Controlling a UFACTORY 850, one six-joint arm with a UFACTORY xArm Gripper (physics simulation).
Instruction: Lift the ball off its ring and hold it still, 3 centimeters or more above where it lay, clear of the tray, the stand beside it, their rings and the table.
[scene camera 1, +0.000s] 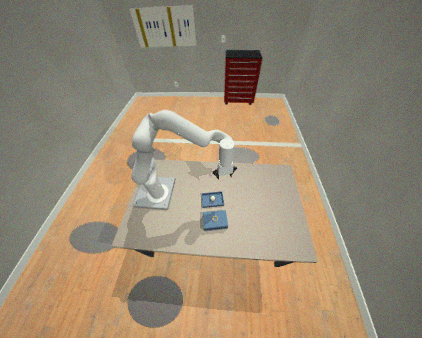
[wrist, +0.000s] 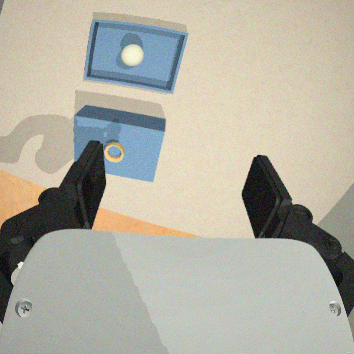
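Note:
A cream ball (scene camera 1: 213, 198) (wrist: 132, 55) lies near the middle of a shallow blue tray (scene camera 1: 202, 204) (wrist: 178, 62). The ring under the ball is hidden. A blue block-like stand (scene camera 1: 222, 225) (wrist: 135, 162) is beside the tray, with an empty tan ring (scene camera 1: 215, 218) (wrist: 114, 160) on its top. My gripper (scene camera 1: 225, 175) (wrist: 177, 168) is open and empty. It is above the table, farther back and to the right of the tray in the scene view. In the wrist view the ball is up and left of the space between the fingers.
The table (scene camera 1: 265, 210) (wrist: 225, 100) bears the tray and the stand. The arm's base plate (scene camera 1: 141, 201) is at the table's left side. A red tool cabinet (scene camera 1: 241, 80) stands far back by the wall. The arm casts shadows on the table's left part.

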